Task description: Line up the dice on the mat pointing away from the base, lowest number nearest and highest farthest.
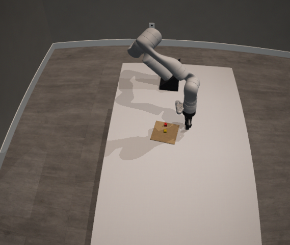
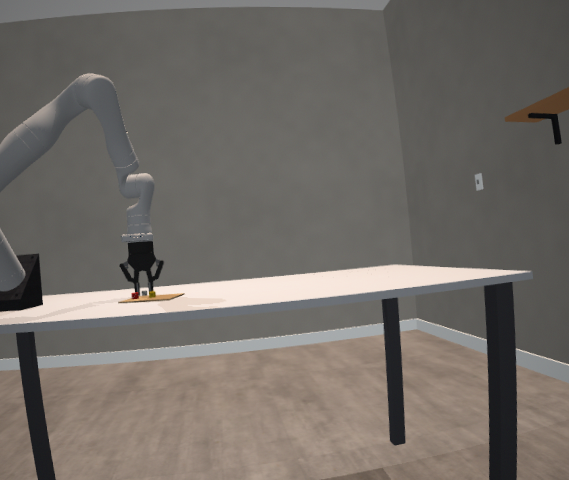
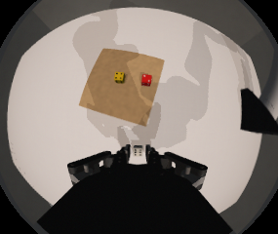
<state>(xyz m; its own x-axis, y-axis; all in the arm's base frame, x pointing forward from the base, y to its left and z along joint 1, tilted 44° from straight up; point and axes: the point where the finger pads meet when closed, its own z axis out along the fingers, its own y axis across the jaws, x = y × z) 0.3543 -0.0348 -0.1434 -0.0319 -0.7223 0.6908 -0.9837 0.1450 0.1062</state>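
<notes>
Right now my hand is 1 cm above the white die. Also, from my hand: yellow die 13 cm to the right, 3 cm ahead, 1 cm below; then square mat 13 cm to the right, 3 cm ahead, 2 cm below; then red die 12 cm to the right, 2 cm behind, 1 cm below.
</notes>
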